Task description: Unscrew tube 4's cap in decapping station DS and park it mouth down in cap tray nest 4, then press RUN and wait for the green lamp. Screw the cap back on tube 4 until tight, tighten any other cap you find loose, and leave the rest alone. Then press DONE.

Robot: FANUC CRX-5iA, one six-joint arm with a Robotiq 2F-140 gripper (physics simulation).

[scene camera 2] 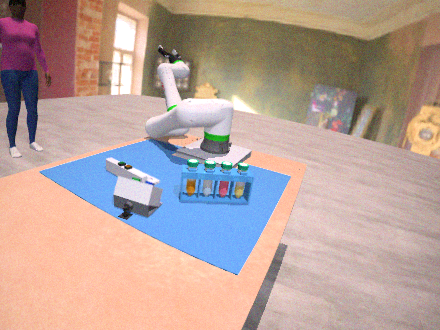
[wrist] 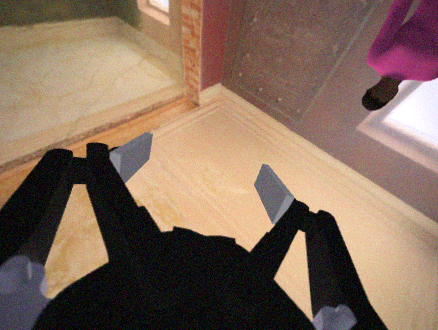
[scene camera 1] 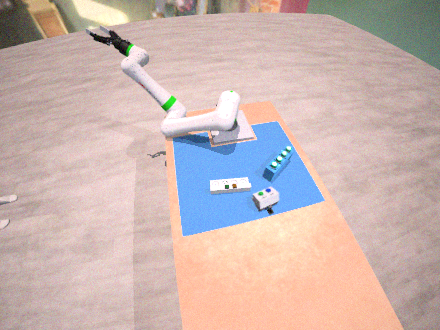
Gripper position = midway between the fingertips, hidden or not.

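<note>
Scene camera 2 shows a white button box (scene camera 2: 131,195) together with a mat (scene camera 2: 222,234), and scene camera 1 shows the mat (scene camera 1: 196,163) as well. In the wrist view the gripper (wrist: 207,161) appears, open and holding nothing.
</note>
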